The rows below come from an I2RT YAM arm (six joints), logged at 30 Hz.
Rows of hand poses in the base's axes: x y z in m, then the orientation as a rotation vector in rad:
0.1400, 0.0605, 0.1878, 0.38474, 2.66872, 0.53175
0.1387, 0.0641, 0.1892, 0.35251, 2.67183, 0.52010
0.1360, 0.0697, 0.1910, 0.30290, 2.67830, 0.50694
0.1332, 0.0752, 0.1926, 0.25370, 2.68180, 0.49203
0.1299, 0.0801, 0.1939, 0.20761, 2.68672, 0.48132
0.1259, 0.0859, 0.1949, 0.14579, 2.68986, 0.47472
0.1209, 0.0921, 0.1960, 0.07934, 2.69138, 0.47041
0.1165, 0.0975, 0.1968, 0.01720, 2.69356, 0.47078
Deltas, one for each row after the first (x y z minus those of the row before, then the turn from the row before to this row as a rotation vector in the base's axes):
-0.0013, 0.0036, 0.0014, -0.01327, -0.00574, 0.02002
-0.0027, 0.0056, 0.0018, -0.01706, -0.00623, 0.03223
-0.0028, 0.0055, 0.0016, -0.01805, -0.00832, 0.03118
-0.0033, 0.0049, 0.0013, -0.01466, -0.00521, 0.03029
-0.0040, 0.0058, 0.0010, -0.01395, -0.00856, 0.04148
-0.0050, 0.0062, 0.0011, -0.01286, -0.00938, 0.04500
-0.0044, 0.0054, 0.0008, -0.00900, -0.00626, 0.04318

